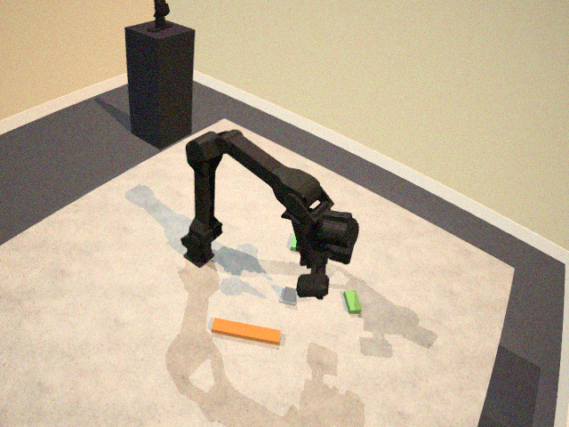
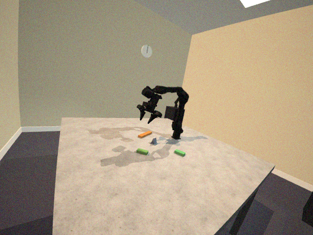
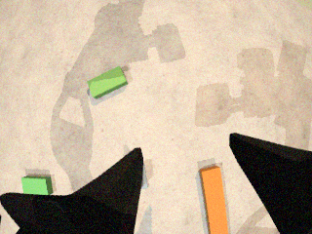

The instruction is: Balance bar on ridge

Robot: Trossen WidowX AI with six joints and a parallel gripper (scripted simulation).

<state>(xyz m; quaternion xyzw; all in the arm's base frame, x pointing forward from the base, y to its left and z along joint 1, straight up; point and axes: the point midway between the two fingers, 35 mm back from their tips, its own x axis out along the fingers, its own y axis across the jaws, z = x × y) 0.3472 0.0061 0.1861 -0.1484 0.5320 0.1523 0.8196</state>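
Now: gripper tip 110 mm past the orange bar, 120 mm to the left of it and 150 mm above it.
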